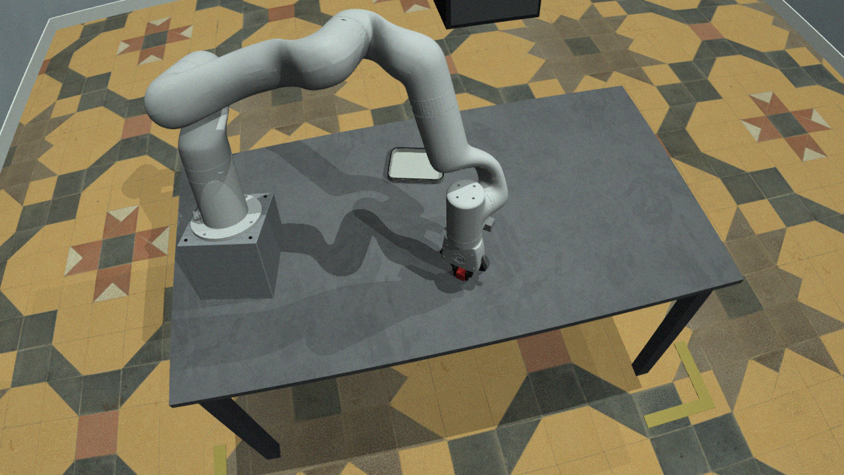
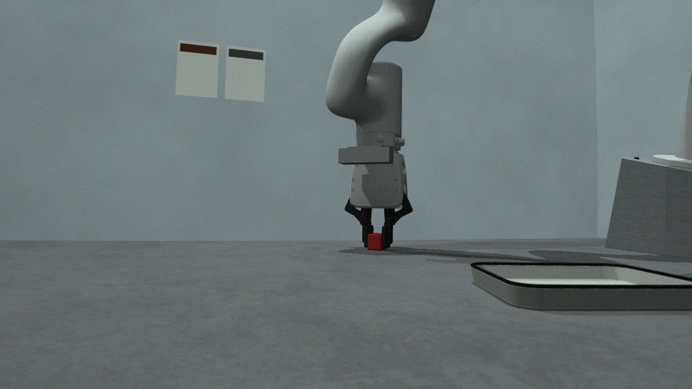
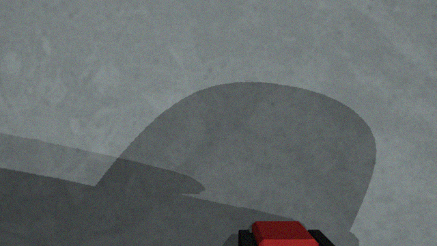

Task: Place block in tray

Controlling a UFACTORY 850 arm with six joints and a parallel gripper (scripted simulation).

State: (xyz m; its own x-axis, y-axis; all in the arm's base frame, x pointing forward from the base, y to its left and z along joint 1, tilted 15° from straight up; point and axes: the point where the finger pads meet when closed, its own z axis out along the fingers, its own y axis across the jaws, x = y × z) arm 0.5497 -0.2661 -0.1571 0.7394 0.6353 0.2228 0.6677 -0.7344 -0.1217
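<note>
Now: the red block 10 mm below my hand. The rest, counted from my hand: white tray 20 mm ahead, 410 mm to the left, 10 mm below.
</note>
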